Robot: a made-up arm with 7 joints.
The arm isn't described. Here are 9 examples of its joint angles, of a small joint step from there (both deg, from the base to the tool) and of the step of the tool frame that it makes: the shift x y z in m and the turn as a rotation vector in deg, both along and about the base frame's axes.
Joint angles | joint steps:
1: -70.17 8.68 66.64 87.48 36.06 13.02 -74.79 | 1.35 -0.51 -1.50 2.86 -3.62 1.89 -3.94
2: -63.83 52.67 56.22 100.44 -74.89 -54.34 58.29 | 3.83 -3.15 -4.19 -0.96 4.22 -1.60 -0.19
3: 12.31 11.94 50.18 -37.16 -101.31 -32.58 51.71 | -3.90 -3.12 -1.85 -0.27 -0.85 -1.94 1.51
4: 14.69 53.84 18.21 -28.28 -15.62 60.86 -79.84 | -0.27 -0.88 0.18 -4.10 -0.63 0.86 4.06
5: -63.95 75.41 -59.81 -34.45 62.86 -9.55 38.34 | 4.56 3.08 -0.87 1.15 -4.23 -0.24 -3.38
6: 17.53 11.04 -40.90 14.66 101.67 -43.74 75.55 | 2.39 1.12 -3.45 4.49 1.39 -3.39 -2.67
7: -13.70 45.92 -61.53 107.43 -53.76 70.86 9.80 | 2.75 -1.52 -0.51 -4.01 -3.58 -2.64 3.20
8: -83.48 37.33 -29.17 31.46 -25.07 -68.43 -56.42 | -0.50 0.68 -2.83 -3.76 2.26 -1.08 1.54
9: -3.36 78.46 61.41 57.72 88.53 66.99 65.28 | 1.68 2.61 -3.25 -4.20 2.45 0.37 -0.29
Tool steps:
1: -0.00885 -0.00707 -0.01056 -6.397 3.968 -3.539
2: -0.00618 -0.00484 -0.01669 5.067 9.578 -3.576
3: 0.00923 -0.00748 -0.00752 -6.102 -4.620 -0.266
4: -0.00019 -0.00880 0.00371 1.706 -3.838 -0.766
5: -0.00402 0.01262 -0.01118 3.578 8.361 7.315
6: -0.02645 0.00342 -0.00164 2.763 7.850 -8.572
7: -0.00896 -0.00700 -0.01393 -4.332 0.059 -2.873
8: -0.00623 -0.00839 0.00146 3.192 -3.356 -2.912
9: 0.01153 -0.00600 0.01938 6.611 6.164 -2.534
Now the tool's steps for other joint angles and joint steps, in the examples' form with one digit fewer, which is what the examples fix.
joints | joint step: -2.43 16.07 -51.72 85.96 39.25 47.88 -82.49 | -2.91 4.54 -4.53 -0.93 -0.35 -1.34 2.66
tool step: 0.0204 0.0205 0.0046 0.98 -3.19 -7.63
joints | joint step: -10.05 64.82 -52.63 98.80 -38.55 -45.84 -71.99 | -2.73 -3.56 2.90 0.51 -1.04 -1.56 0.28
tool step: 0.0082 -0.0086 -0.0165 -3.56 -6.59 0.05
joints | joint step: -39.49 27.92 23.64 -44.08 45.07 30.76 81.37 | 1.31 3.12 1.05 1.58 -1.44 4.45 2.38
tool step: 0.0002 0.0097 0.0005 -2.86 1.18 4.08
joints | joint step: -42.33 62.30 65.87 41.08 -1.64 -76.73 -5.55 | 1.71 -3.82 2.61 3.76 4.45 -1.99 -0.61
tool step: 0.0043 0.0020 -0.0268 -4.21 5.32 1.47
